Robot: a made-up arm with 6 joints. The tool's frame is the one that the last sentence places.
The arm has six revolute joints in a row. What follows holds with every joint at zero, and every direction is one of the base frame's. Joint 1 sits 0.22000 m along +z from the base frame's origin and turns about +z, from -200.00 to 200.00 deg. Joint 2 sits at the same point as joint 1 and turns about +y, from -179.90 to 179.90 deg. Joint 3 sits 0.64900 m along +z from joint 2 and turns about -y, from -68.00 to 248.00 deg. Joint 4 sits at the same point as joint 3 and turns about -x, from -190.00 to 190.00 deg. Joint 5 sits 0.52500 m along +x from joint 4 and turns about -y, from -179.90 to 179.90 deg. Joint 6 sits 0.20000 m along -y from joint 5 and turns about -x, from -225.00 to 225.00 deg. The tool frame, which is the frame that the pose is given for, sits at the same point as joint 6; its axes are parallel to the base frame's.
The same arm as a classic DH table. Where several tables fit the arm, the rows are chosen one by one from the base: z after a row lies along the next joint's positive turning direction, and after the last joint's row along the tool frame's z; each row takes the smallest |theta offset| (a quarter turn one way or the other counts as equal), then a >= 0, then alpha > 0; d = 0 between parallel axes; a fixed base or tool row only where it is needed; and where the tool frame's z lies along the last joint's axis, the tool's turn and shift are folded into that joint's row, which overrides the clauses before.
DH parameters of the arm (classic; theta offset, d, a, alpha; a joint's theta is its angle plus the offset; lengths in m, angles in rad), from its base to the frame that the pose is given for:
joint 1: 0.0000 0.2200 0.0000 -1.5708
joint 2: -1.5708 0.0000 0.6490 3.1416
joint 3: 0.0000 0.0000 0.0000 -1.5708
joint 4: 0.0000 -0.5250 0.0000 1.5708
joint 5: 0.0000 0.2000 0.0000 -1.5708
joint 6: 1.5708 0.0000 0.0000 1.5708
tool (fixed): -1.5708 0.0000 0.0000 0.0000
Joint limits (rad, base to tool): -3.4907..3.4907 -3.1398..3.1398 -1.1868..4.3284 -3.3161..3.3161 -3.1398..3.1398 -3.9270..3.9270

